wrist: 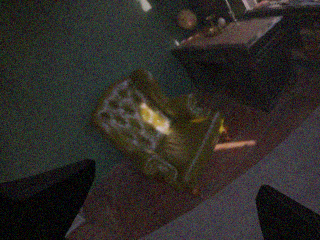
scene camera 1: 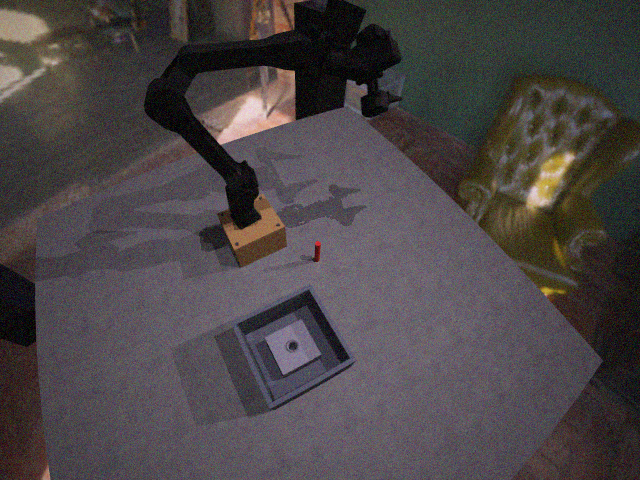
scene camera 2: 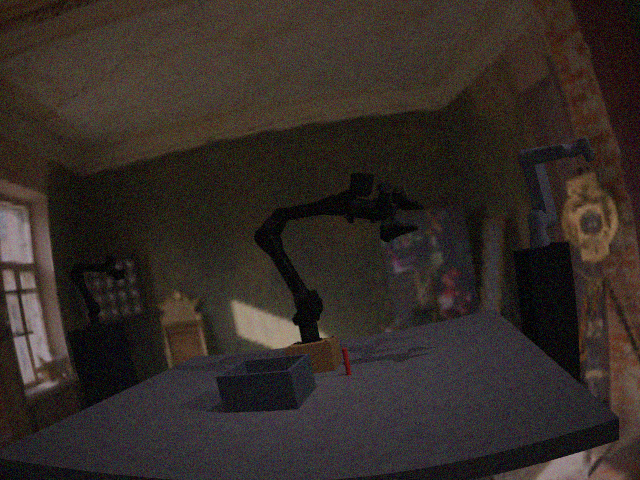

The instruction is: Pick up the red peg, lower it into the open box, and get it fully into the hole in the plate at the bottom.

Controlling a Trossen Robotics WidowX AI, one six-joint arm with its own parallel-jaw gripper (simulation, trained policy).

Scene:
my gripper: wrist 179, 184; scene camera 1; scene camera 2
box: scene camera 1; scene camera 2; not seen in the wrist view (out of frame)
plate: scene camera 1 296, 335; not seen in the wrist view (out of frame); not seen in scene camera 2 (hidden by a box)
same spot on box: (scene camera 2: 283, 383) = (scene camera 1: 345, 368)
same spot on my gripper: (scene camera 1: 391, 98) = (scene camera 2: 401, 224)

